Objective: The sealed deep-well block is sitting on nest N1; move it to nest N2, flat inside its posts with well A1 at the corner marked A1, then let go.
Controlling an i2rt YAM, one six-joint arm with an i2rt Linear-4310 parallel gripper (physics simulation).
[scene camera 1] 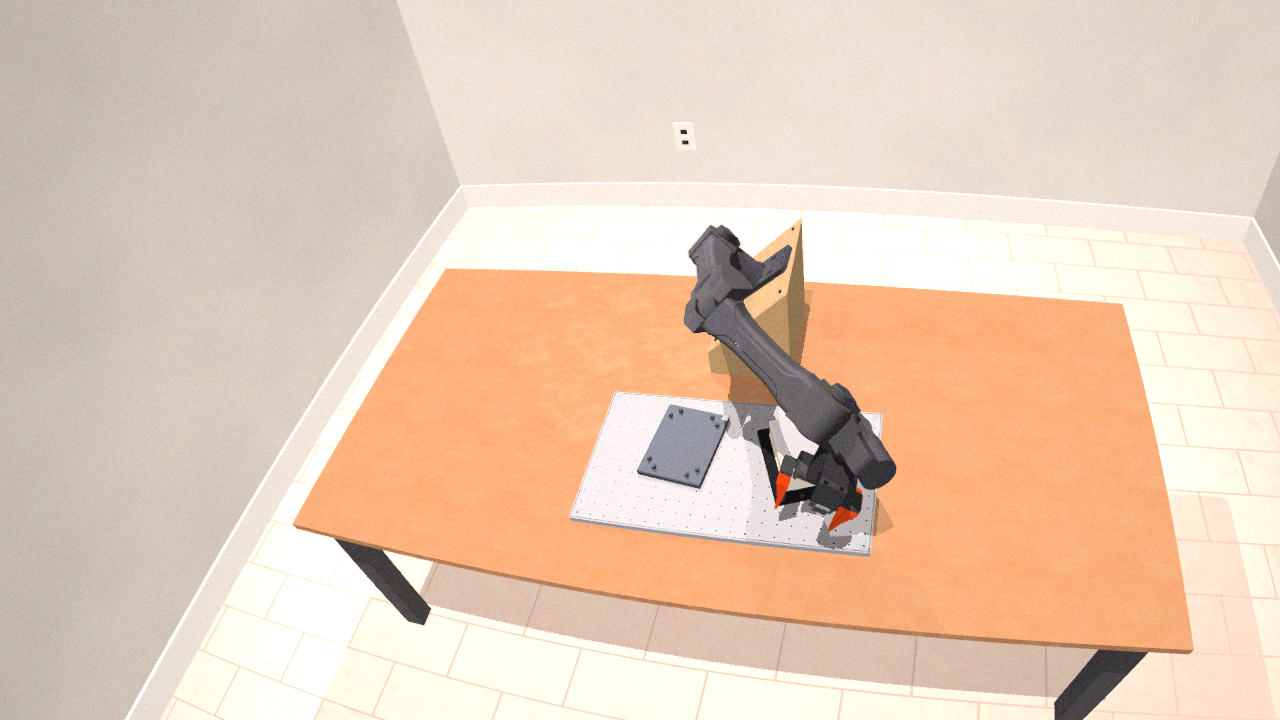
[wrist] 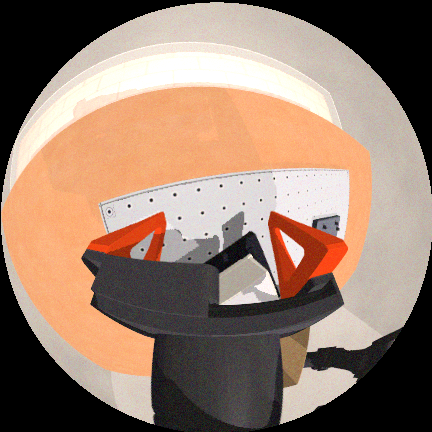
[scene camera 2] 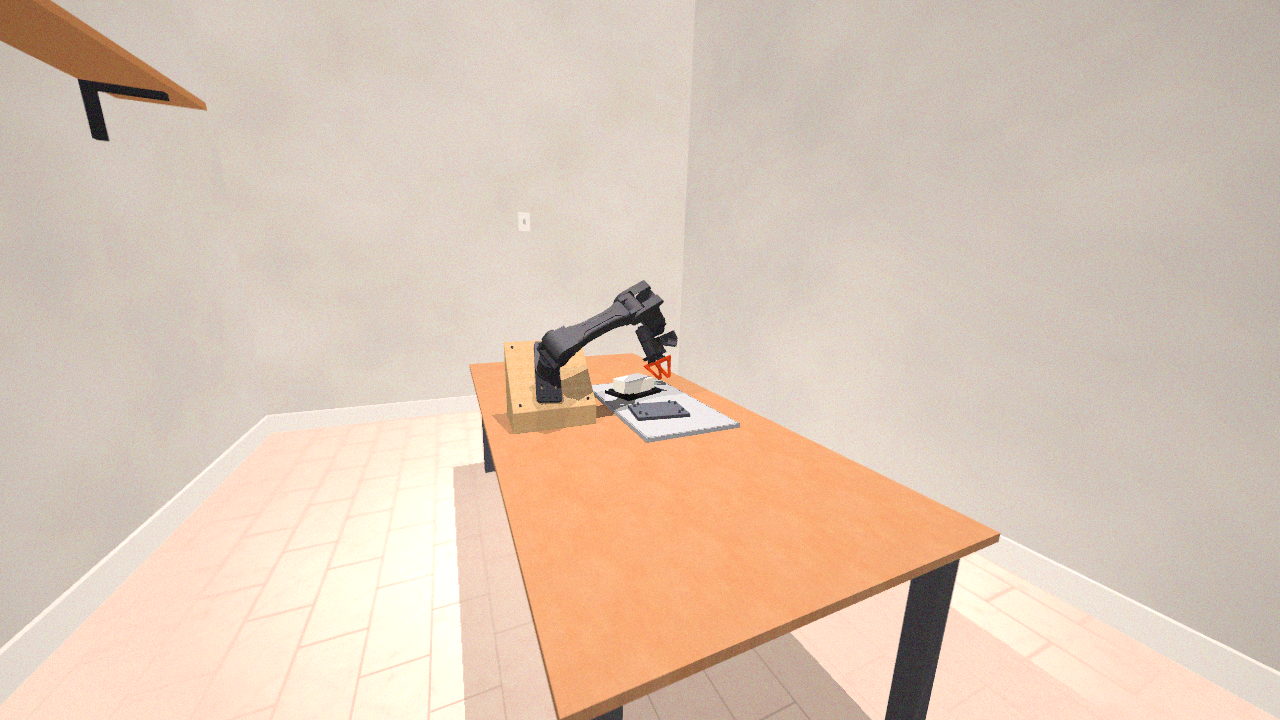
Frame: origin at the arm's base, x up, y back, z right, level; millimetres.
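Seen in the pictures: gripper, fingertip midpoint: (scene camera 1: 802, 517) (wrist: 216, 216) (scene camera 2: 664, 378); arm's base at its link origin: (scene camera 1: 757, 280) (wrist: 293, 360) (scene camera 2: 547, 371).
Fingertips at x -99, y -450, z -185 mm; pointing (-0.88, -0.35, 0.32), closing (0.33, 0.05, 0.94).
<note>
Pixels of each thing's top centre, then the offset from my fingertips to it. Level surfaces: height alone.
- sealed deep-well block at its top centre: (wrist: 252, 315) (scene camera 1: 799, 443) (scene camera 2: 633, 377) dy +134, dx +20, dz +35 mm
- black nest N1 at its top centre: (wrist: 241, 298) (scene camera 1: 799, 456) (scene camera 2: 633, 387) dy +133, dx -16, dz +36 mm
- Nest N2 at its top centre: (scene camera 1: 683, 439) (wrist: 325, 254) (scene camera 2: 658, 405) dy +125, dx -12, dz +250 mm
- wooden table at its surface level: dx -46 mm
The sealed deep-well block (scene camera 2: 631, 384) (wrist: 242, 280) is white to beige and sits on the black nest N1 (scene camera 1: 768, 461) (scene camera 2: 637, 394) (wrist: 245, 243). In scene camera 1 the arm hides most of the block; the wrist view shows one corner of it. I cannot make out well A1 or any corner mark. Nest N2 (scene camera 1: 682, 445) (scene camera 2: 658, 410) (wrist: 327, 224) is a flat dark grey plate with small posts near its corners and bears no block. My gripper (scene camera 1: 804, 517) (wrist: 216, 216) is open, its orange fingers wide apart with nothing between them, above and toward the front of the block.
Both nests stand on a light perforated board (scene camera 1: 608, 488) (scene camera 2: 702, 426) (wrist: 310, 192) on the wooden table (scene camera 1: 465, 429) (scene camera 2: 680, 537). The arm's wedge-shaped wooden base (scene camera 1: 792, 313) (scene camera 2: 554, 417) stands behind the board. N2 is left of N1 in scene camera 1.
</note>
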